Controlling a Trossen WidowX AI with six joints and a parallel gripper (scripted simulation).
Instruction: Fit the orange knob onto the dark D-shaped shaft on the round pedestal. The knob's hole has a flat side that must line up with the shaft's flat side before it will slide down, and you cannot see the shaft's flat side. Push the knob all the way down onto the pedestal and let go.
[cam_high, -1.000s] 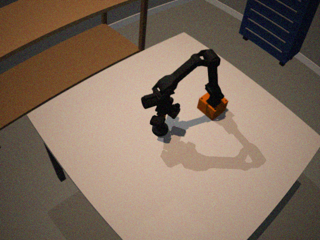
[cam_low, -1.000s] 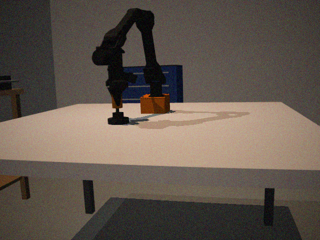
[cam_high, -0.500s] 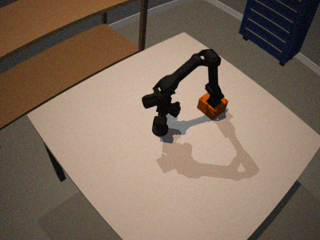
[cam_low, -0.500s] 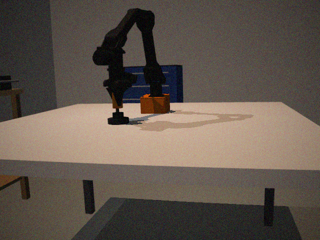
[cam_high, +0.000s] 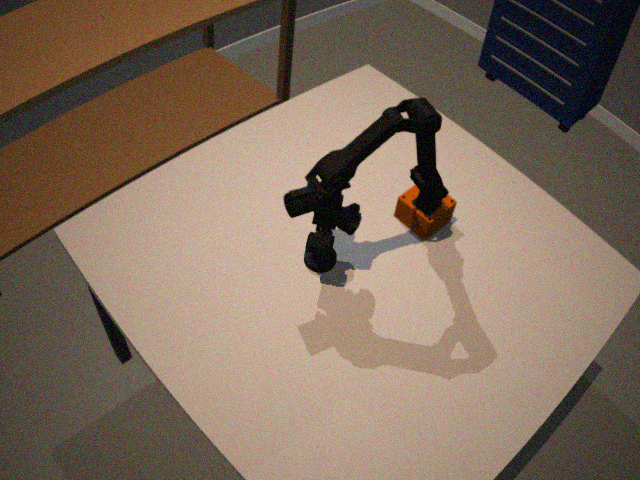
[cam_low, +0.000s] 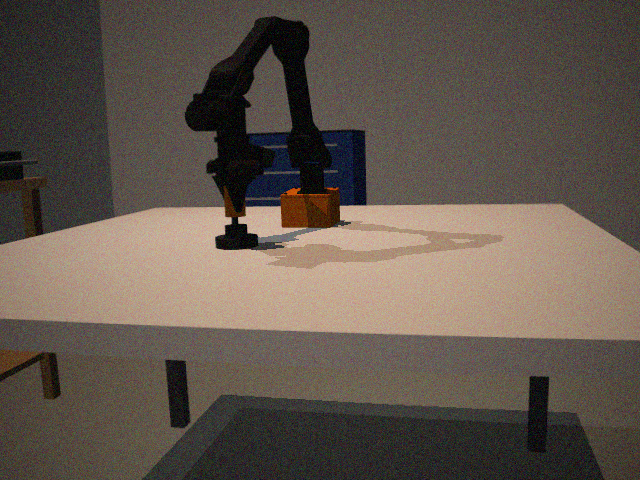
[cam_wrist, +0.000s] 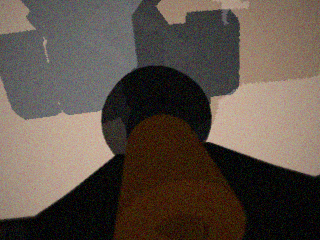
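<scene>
Now: gripper tip 2 cm below the orange knob. The rest, counted from my gripper tip: dark round pedestal: 4 cm below.
</scene>
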